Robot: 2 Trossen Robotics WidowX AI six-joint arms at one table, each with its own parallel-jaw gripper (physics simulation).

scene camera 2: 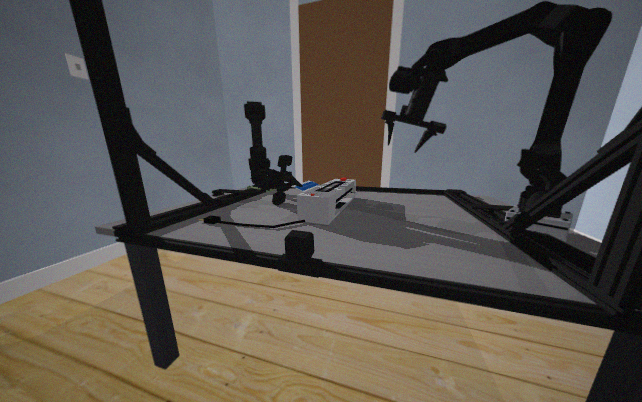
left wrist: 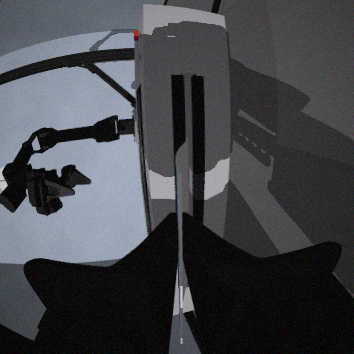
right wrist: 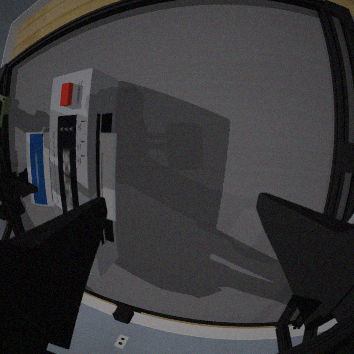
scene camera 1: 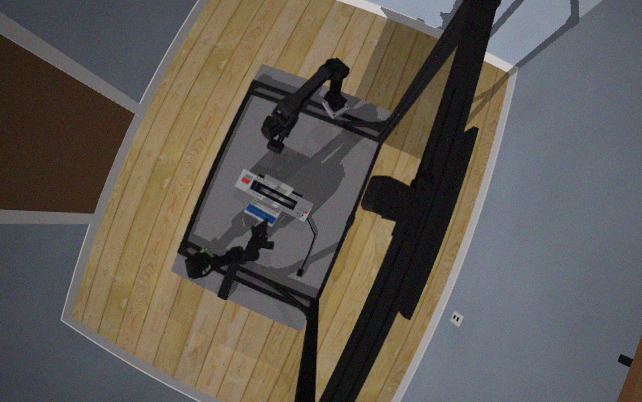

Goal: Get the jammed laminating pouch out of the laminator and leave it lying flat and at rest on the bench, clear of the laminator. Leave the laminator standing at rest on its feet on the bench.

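The white laminator stands upright on the bench; its feet cannot be made out. The laminating pouch, white with a blue band, sticks out of the slot on the side facing my left arm. In the left wrist view the pouch is edge-on, running from the slot to between the fingertips. My left gripper is shut on its outer edge. My right gripper is wide open and empty, high above the bench on the laminator's other side. A pale strip shows at that side's slot; I cannot tell what it is.
A black cord runs from the laminator's end to a plug lying on the bench. Black rails edge the bench. A small black block stands at the edge, and dark frame posts rise at the corners.
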